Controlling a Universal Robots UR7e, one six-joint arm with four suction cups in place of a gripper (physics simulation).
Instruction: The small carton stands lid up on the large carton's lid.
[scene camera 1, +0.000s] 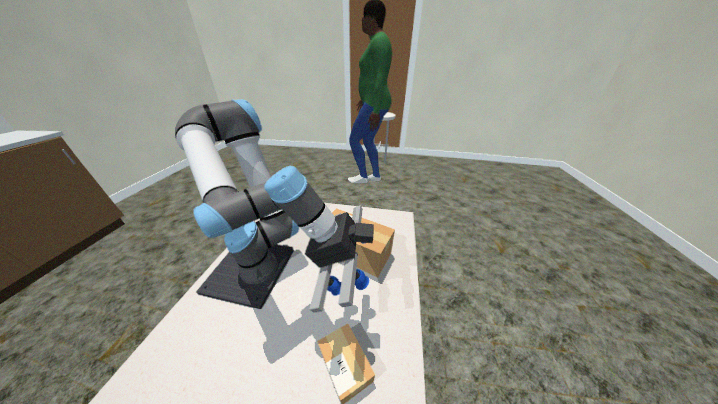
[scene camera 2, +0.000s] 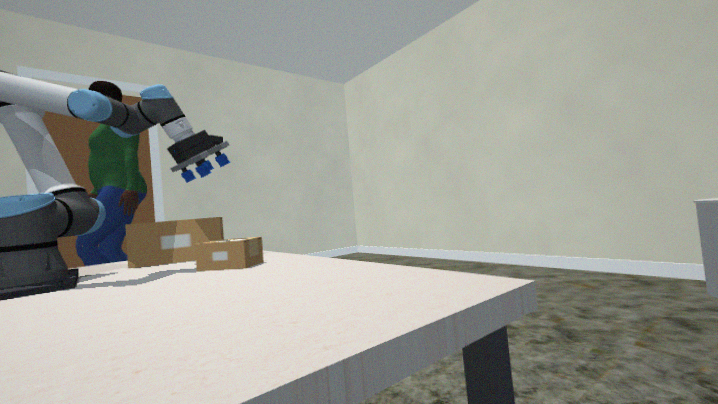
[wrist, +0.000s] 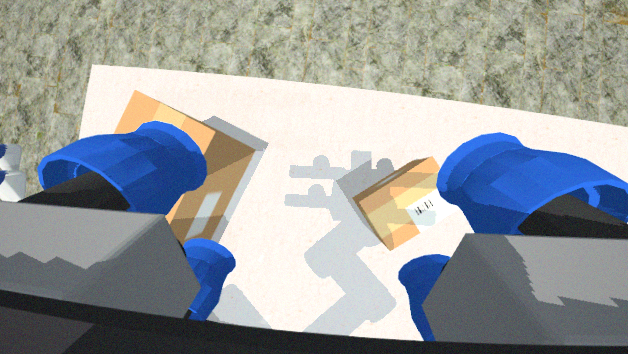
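Seen in the pictures: hand, tool point: (scene camera 2: 207, 172) (wrist: 316, 225); arm's base, link origin: (scene camera 1: 259, 268) (scene camera 2: 29, 280).
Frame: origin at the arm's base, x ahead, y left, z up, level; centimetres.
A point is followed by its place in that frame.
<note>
The small carton (scene camera 1: 349, 357) @[z 5.6, x 44.1, y -27.1 cm] (scene camera 2: 223, 255) @[z 1.8, x 39.5, y -31.2 cm] (wrist: 387, 212) @[z 5.6, x 40.9, y -23.3 cm] stands on the white table (scene camera 1: 215, 366) @[z -2.2, x 3.7, y -34.2 cm] (scene camera 2: 311, 311) @[z -2.2, x 32.6, y -87.9 cm] (wrist: 310, 107) @[z -2.2, x 61.3, y -6.9 cm], its taped top with a white barcode label facing up. The large carton (scene camera 1: 374, 256) @[z 10.1, x 48.3, y 5.4 cm] (scene camera 2: 150, 246) @[z 4.6, x 29.0, y 12.9 cm] (wrist: 222, 172) @[z 6.3, x 44.7, y 6.8 cm] stands on the table apart from it, farther back in scene camera 1. The arm hides part of its top there, and a blue cup covers part of it in the wrist view. My gripper (scene camera 1: 347, 282) (scene camera 2: 204, 167) is open, with suction off and nothing on its blue cups. It hangs tilted, well above the table and cartons.
A person in green (scene camera 1: 376, 70) (scene camera 2: 111, 160) stands beyond the table, near a door and a white stool (scene camera 1: 389, 116). The arm's black base plate (scene camera 1: 218, 290) @[z -0.5, x -11.1, y -12.1 cm] is on the table. A brown cabinet (scene camera 1: 45, 200) stands at the left.
</note>
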